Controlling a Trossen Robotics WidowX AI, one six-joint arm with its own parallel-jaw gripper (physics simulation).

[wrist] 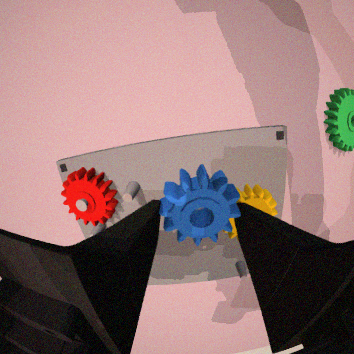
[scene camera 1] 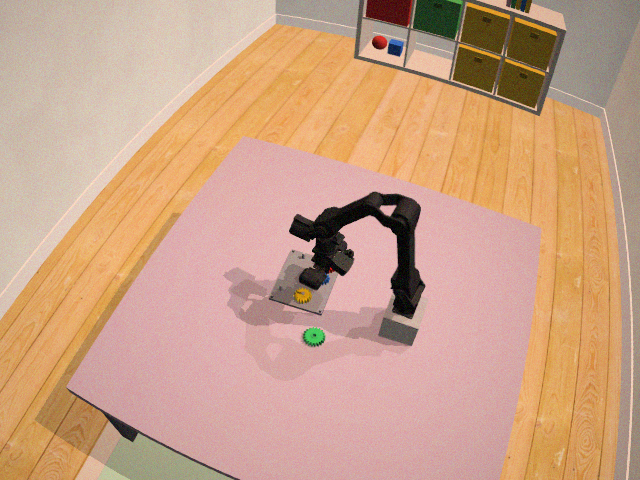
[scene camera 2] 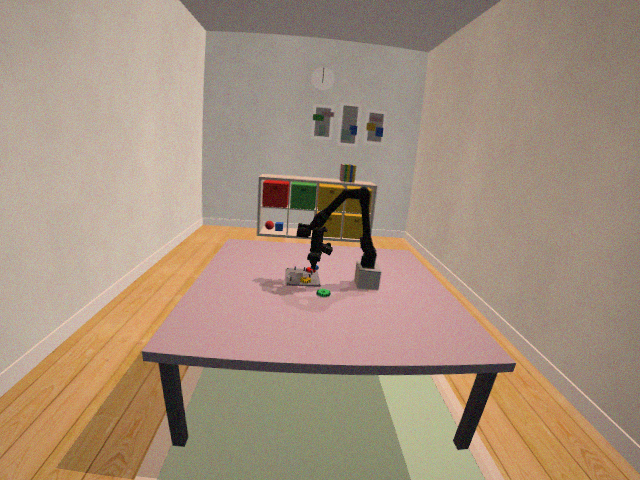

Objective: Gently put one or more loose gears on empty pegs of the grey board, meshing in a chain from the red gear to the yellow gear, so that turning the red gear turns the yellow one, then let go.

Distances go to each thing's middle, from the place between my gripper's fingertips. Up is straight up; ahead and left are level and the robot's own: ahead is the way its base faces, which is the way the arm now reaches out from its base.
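Scene:
Yellow gear [wrist: 260, 198]: 4 cm ahead of my hand, 5 cm to the left of it, 5 cm below it. Grey board [wrist: 254, 155]: 1 cm to the right of my hand, 6 cm ahead of it and 6 cm below it. Blue gear [wrist: 217, 197]: right at my hand. Red gear [wrist: 79, 184]: 1 cm ahead of my hand, 5 cm below it and 9 cm to the right of it.

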